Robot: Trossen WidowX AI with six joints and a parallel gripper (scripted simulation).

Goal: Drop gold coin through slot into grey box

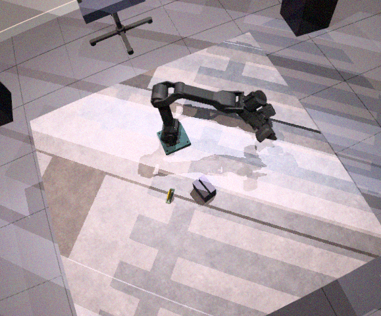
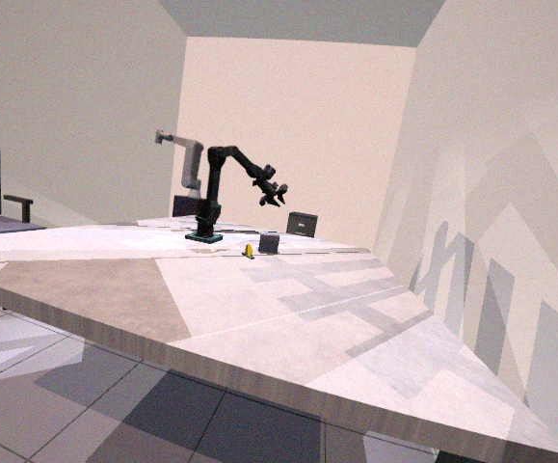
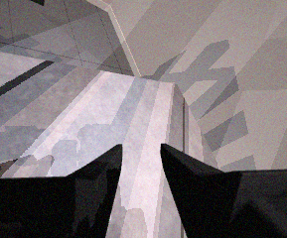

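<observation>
Now: the gold coin 480 mm to the right of my gripper tip, 180 mm below it and 10 mm ahead of it.
</observation>
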